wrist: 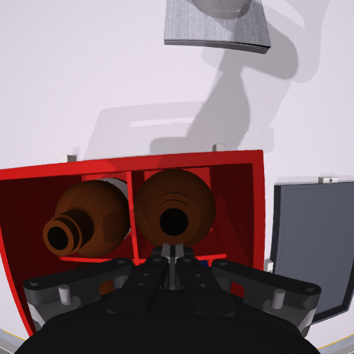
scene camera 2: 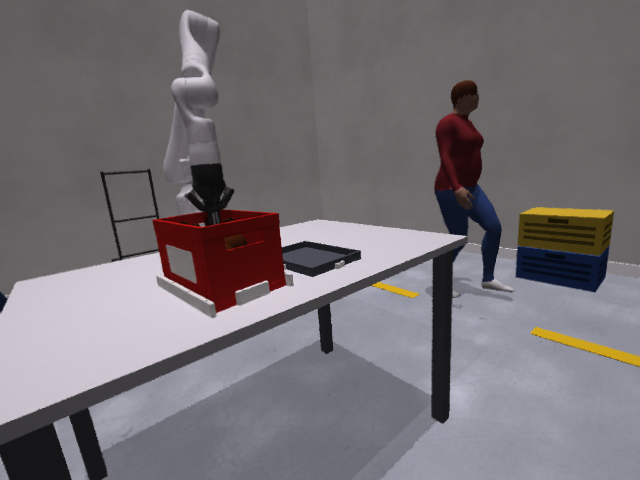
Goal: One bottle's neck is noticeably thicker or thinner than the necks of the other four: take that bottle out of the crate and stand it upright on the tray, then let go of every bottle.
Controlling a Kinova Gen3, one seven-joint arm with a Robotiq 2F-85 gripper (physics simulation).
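The red crate [scene camera 2: 242,268] [wrist: 258,200] stands on the table. In the wrist view, one brown bottle [wrist: 102,217] is in the far left compartment, its neck pointing to the lower left. Another brown bottle [wrist: 175,192] is in the compartment beside it, mouth facing the camera. Part of a further brown bottle [wrist: 106,286] shows under the gripper. The other bottles are hidden. My gripper [scene camera 2: 212,219] [wrist: 172,252] is shut, fingertips together with no bottle between them, at the crate's opening and close beside the second bottle's mouth. The dark tray [scene camera 2: 315,256] [wrist: 317,240] holds no bottle.
White stop blocks [scene camera 2: 186,296] [scene camera 2: 252,292] stand along the crate's foot on the white table [scene camera 2: 103,320]. The tray lies to the right of the crate. A person in a red top [scene camera 2: 460,149] stands beyond the table, near yellow and blue boxes [scene camera 2: 563,232] [scene camera 2: 560,266].
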